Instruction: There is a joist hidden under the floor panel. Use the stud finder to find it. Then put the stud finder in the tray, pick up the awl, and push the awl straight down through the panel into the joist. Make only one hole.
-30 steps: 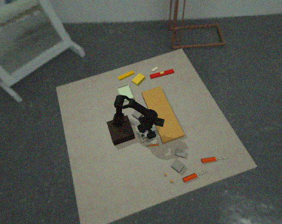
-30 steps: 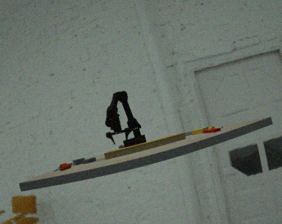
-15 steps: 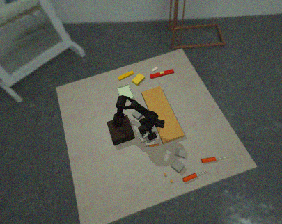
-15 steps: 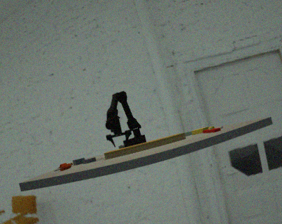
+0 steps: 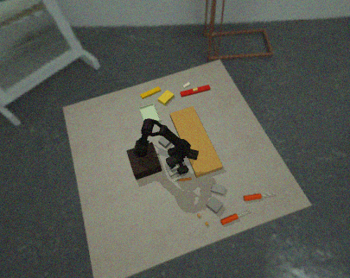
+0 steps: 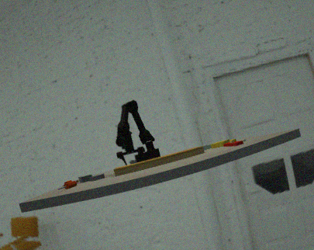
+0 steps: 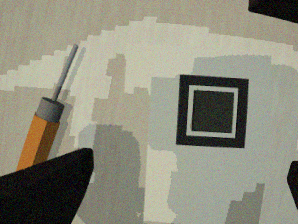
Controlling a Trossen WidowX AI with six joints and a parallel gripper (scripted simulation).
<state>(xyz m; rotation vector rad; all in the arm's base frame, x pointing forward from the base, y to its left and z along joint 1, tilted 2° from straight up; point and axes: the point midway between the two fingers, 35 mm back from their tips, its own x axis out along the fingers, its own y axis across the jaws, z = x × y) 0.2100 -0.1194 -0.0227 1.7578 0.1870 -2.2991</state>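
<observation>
Now: gripper tip 1 cm past the stud finder and 1 cm below it. Also, from my gripper tip: awl: 1 cm ahead, 8 cm to the right, 2 cm below; then pale green tray: 11 cm behind, 47 cm to the left, 2 cm below; then yellow block: 4 cm ahead, 59 cm to the left, 2 cm below.
</observation>
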